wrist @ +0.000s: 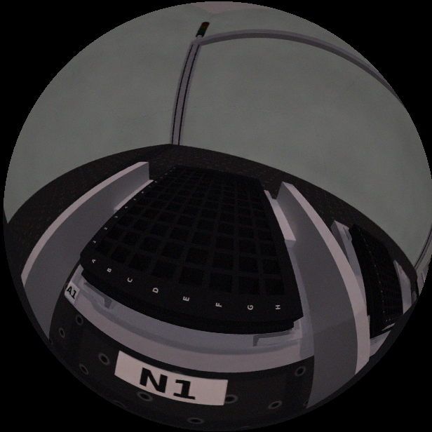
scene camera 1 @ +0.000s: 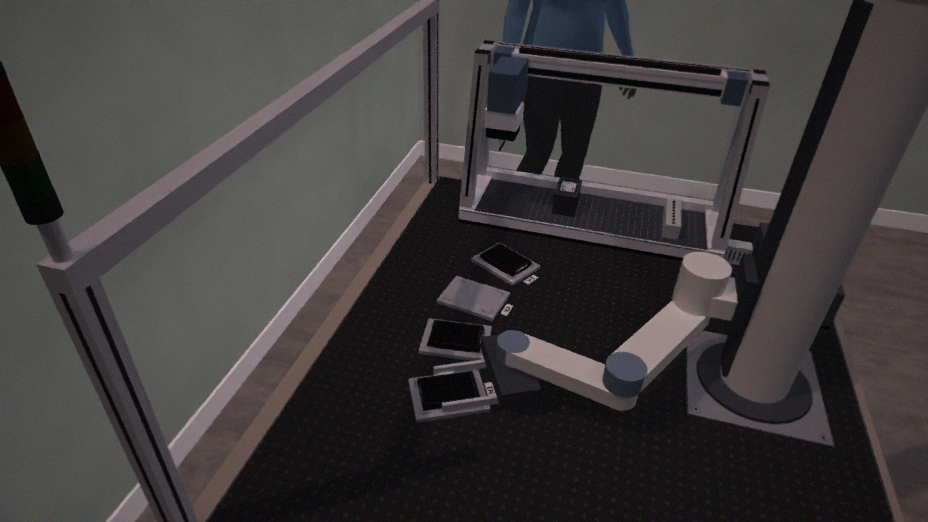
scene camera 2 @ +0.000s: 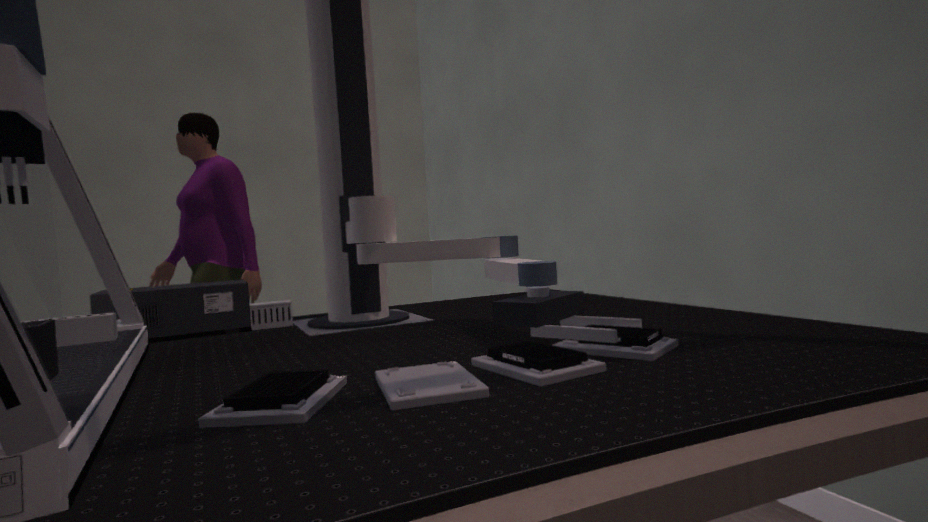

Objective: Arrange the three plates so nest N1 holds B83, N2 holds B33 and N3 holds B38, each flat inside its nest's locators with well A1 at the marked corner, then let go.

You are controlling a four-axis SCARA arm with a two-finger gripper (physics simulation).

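Places are measured from the arm's base along level axes (x ahead, y left, z up), in centimetres.
Pixels of known places: gripper, fingertip midpoint: (scene camera 1: 438, 388) (scene camera 2: 629, 330); arm's base, origin of the base link: (scene camera 1: 751, 384) (scene camera 2: 359, 325).
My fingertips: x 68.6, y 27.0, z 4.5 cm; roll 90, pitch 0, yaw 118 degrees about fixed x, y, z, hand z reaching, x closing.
For each thing: its middle in the pictures, then the offset to it from my fingertips.
- nest N1, body centre: (scene camera 2: 615, 343) (scene camera 1: 448, 393) dx -2.0, dy -1.2, dz -2.3 cm
- Nest N2, body centre: (scene camera 2: 427, 381) (scene camera 1: 473, 297) dx +1.6, dy -35.9, dz -2.4 cm
- nest N3, body centre: (scene camera 2: 281, 396) (scene camera 1: 505, 262) dx -3.1, dy -53.9, dz -2.3 cm
My gripper (scene camera 1: 438, 388) (scene camera 2: 629, 329) (wrist: 210, 180) is shut on a black plate (scene camera 1: 454, 389) (scene camera 2: 639, 336) (wrist: 200, 235), one finger along each long side. The plate lies level within the outline of nest N1 (scene camera 1: 415, 397) (scene camera 2: 632, 354) (wrist: 200, 350). Its row A and column 1 corner is at the A1 mark (wrist: 72, 291). I cannot tell whether it rests fully down. Nest N2 (scene camera 1: 473, 297) (scene camera 2: 431, 384) is empty. A black plate (scene camera 1: 505, 259) (scene camera 2: 279, 387) sits in nest N3 (scene camera 1: 512, 280) (scene camera 2: 259, 419). Plate names are not readable.
Another black plate (scene camera 1: 455, 336) (scene camera 2: 538, 355) (wrist: 377, 280) sits in the nest between N1 and N2, close beside one finger. A gantry machine (scene camera 1: 584, 235) stands behind N3. The arm's column (scene camera 1: 804, 214) (scene camera 2: 353, 155) rises from the table. A rail fence runs along one side.
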